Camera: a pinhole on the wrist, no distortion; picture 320 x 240 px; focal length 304.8 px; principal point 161.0 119.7 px. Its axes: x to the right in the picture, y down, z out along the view. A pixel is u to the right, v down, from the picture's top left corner.
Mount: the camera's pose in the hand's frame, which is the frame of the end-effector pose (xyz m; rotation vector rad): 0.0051 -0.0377 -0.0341 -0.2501 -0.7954 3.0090
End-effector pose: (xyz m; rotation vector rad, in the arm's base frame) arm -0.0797 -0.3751 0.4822 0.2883 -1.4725 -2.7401
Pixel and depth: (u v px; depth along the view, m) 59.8 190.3 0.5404
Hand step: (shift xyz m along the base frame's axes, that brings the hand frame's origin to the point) -0.1341 0.5496 -0.1521
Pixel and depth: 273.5 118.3 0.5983
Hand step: 0.2494 0.5756 0.0273
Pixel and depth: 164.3 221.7 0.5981
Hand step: 0.0621 0.6024 -0.1993
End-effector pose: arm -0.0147 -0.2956 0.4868 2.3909 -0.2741 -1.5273
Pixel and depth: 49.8 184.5 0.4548
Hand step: -0.2595 0.2555 -0.3369
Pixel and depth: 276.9 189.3 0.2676
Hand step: -0.1926 0.2244 -0.0167
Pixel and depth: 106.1 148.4 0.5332
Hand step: -0.3664 0.2643 -0.2960
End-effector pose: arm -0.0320 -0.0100 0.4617 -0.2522 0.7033 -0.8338
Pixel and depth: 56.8 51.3 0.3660
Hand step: 0.1652 -0.1727 0.2928
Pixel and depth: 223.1 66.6 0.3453
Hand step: 0.0407 -0.0256 0.3373
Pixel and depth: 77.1 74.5 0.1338
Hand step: 0.0204 -0.0787 0.1036
